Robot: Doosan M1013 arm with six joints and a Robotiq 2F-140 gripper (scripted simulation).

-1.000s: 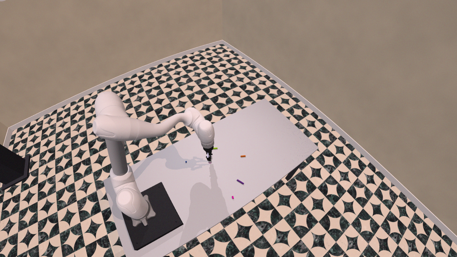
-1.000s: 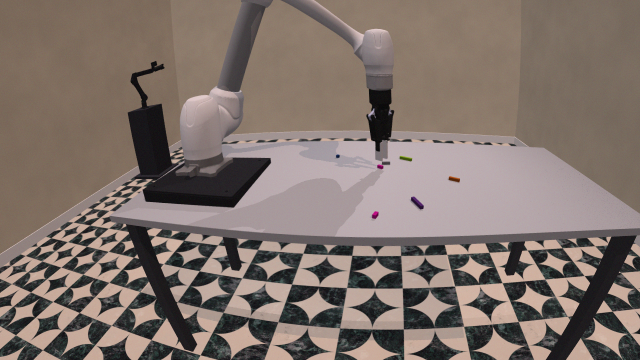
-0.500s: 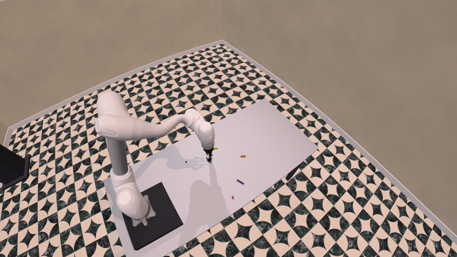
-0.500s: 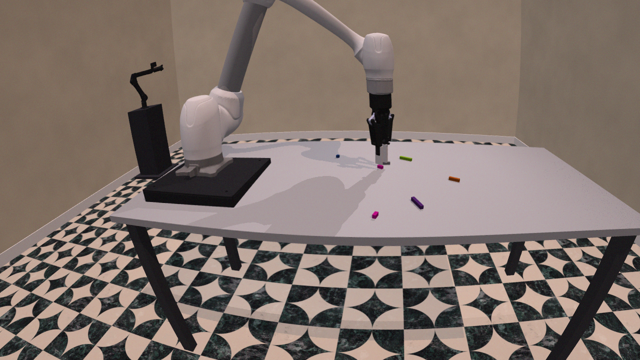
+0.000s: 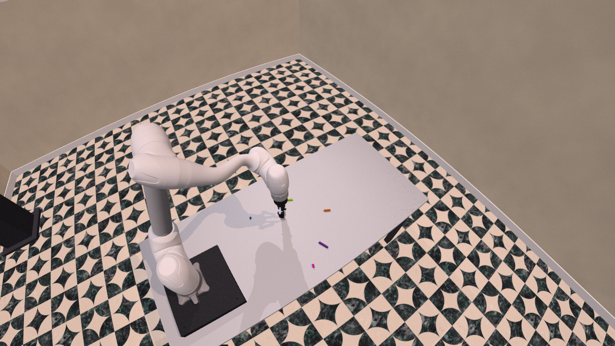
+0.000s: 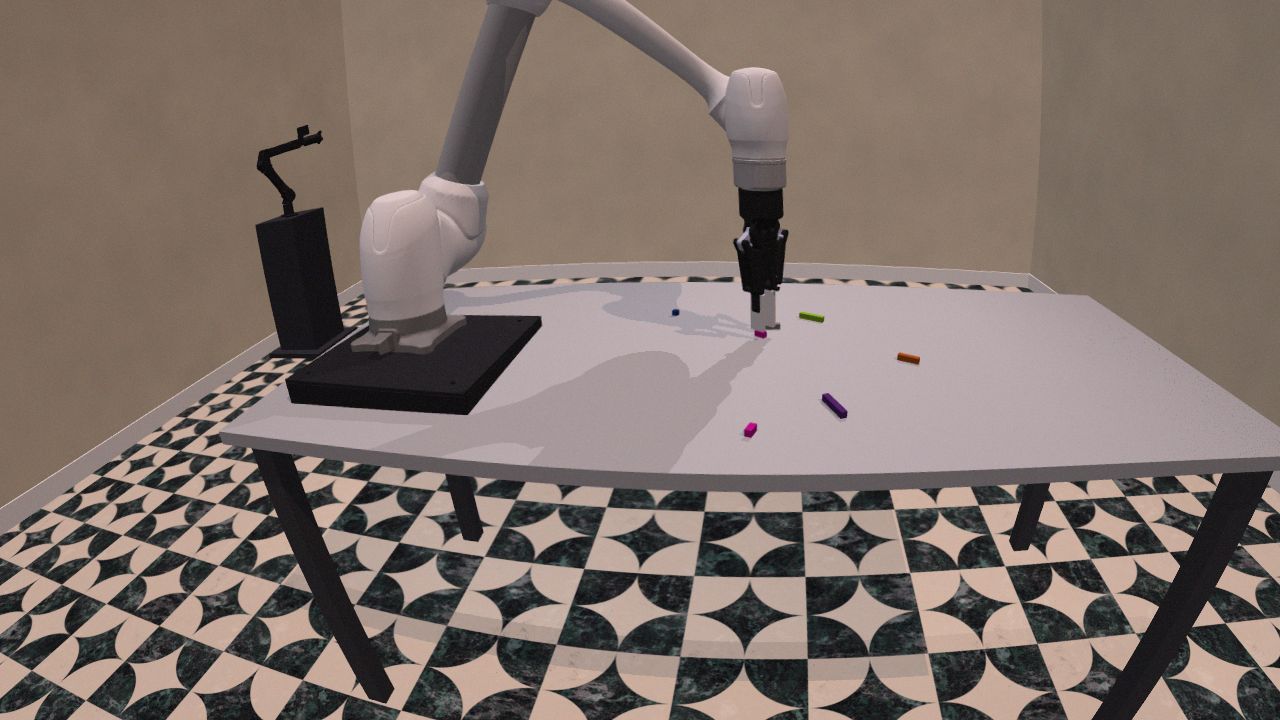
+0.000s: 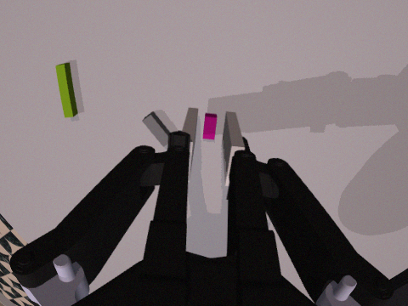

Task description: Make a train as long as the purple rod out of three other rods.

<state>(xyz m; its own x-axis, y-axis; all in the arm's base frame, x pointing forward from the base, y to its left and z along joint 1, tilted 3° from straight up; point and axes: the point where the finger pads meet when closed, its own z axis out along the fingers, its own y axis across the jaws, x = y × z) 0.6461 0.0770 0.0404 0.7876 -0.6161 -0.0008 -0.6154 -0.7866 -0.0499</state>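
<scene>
Right now the grey rod is 50 mm below my hand, 40 mm to the left of it and 20 mm ahead of it. The rest, counted from my hand: lime rod 100 mm to the left, 100 mm ahead, 50 mm below; then small blue rod 170 mm behind, 110 mm to the left, 50 mm below; then orange rod 250 mm ahead, 100 mm to the right, 50 mm below.
</scene>
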